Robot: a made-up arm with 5 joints. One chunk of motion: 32 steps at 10 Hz.
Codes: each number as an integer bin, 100 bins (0 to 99) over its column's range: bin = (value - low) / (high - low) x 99, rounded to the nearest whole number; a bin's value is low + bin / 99 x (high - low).
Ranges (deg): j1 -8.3..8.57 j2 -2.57..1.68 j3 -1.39..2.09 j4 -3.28..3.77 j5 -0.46..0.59
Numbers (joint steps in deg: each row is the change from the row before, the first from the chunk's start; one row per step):
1: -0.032 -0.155 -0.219 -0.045 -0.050
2: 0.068 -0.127 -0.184 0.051 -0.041
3: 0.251 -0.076 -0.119 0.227 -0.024
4: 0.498 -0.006 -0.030 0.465 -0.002
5: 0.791 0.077 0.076 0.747 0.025
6: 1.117 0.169 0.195 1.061 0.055
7: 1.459 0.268 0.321 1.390 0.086
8: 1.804 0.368 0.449 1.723 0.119
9: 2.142 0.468 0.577 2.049 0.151
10: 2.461 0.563 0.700 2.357 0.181
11: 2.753 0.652 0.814 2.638 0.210
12: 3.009 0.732 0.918 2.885 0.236
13: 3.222 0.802 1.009 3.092 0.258
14: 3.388 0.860 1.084 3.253 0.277
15: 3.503 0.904 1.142 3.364 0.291
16: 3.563 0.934 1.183 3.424 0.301
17: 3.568 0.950 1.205 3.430 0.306
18: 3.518 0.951 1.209 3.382 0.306
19: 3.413 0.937 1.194 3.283 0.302
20: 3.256 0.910 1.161 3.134 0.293
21: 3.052 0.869 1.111 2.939 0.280
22: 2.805 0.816 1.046 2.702 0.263
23: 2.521 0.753 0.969 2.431 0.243
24: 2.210 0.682 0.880 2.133 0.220
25: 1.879 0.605 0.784 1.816 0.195
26: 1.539 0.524 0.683 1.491 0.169
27: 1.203 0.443 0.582 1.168 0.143
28: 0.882 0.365 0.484 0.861 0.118
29: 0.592 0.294 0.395 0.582 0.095
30: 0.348 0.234 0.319 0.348 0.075
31: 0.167 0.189 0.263 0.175 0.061
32: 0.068 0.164 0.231 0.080 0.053
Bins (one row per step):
1: 49 56 33 45 39
2: 49 57 34 47 40
3: 50 58 36 49 41
4: 52 60 39 53 43
5: 53 62 42 57 46
6: 55 64 45 61 49
7: 57 66 49 66 51
8: 59 68 52 70 55
9: 61 71 56 75 58
10: 63 73 59 79 60
11: 65 75 63 83 63
12: 66 77 66 87 66
13: 68 79 68 89 68
14: 69 80 70 92 69
15: 69 81 72 93 71
16: 70 82 73 94 72
17: 70 82 74 94 72
18: 69 82 74 94 72
19: 69 82 74 92 72
20: 68 81 73 90 71
21: 67 80 71 87 70
22: 65 79 69 84 68
23: 64 77 67 80 66
24: 62 76 65 76 64
25: 60 74 62 72 62
26: 58 72 59 67 59
27: 56 70 56 62 57
28: 54 68 53 58 54
29: 52 67 51 54 52
30: 51 65 49 51 50
31: 50 64 47 49 49
32: 49 64 46 47 48

